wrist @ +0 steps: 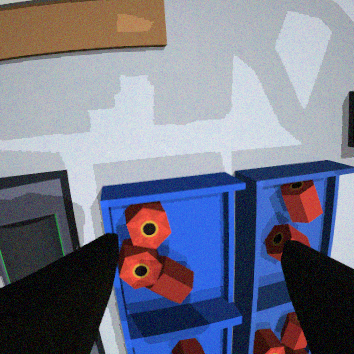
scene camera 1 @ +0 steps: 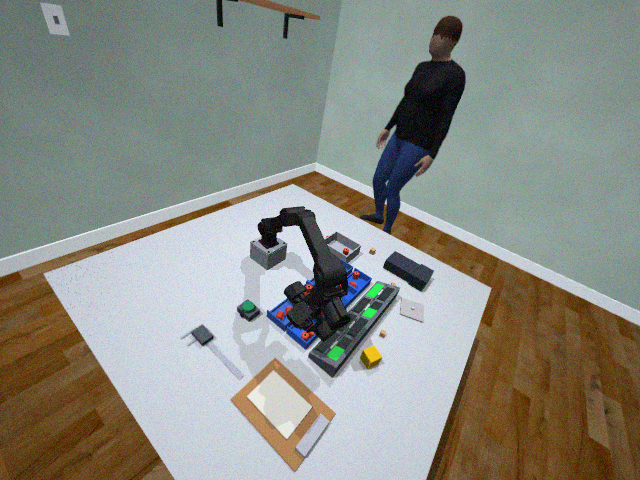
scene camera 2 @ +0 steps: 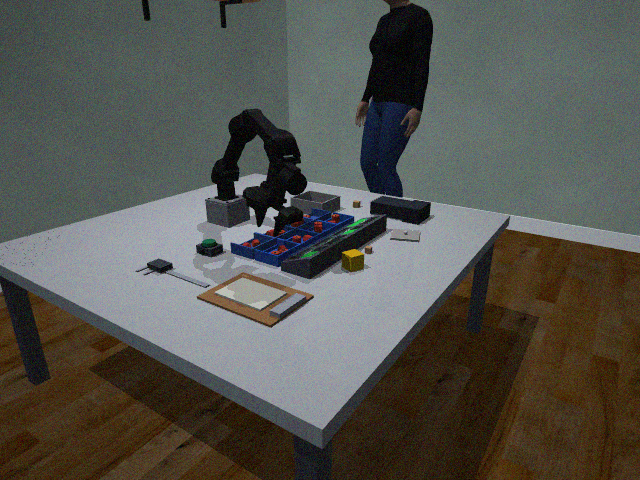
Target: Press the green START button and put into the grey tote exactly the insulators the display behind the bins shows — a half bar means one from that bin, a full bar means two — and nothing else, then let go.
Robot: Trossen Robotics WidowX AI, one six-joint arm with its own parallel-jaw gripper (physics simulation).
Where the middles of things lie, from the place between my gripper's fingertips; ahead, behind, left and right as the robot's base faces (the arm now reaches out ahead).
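Labels:
Black box (scene camera 2: 415, 212): my hand is 7 cm above it, 63 cm to the right of it and 3 cm short of it.

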